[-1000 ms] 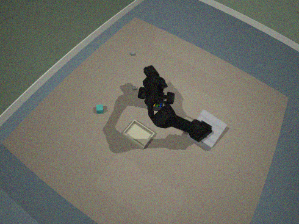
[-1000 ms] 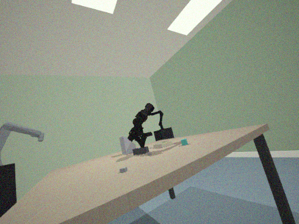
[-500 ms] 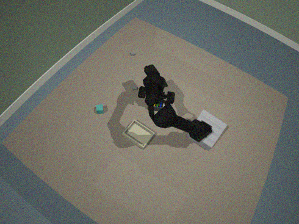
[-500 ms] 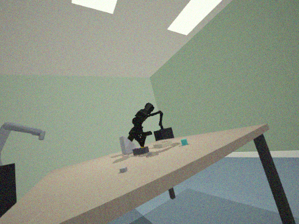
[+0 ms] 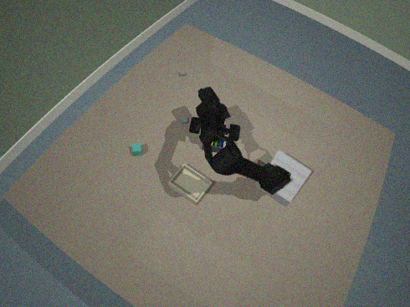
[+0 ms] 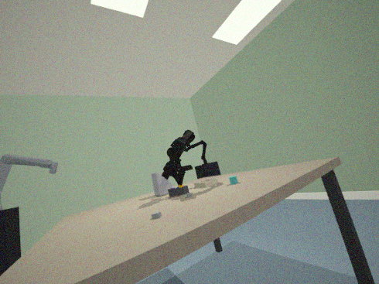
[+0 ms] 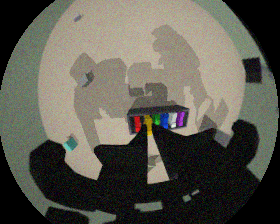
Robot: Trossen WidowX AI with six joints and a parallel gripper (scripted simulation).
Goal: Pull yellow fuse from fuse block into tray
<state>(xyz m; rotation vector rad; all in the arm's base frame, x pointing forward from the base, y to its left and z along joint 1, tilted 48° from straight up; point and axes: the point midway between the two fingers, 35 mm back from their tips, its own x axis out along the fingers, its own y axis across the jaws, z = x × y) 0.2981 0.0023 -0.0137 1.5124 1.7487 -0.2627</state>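
The cream tray is 3 cm behind my gripper tip, 19 cm to the left of it and 5 cm below it. From my gripper tip the other things lie so: yellow fuse: 1 cm below; teal cube: 22 cm ahead, 20 cm to the left, 3 cm below.
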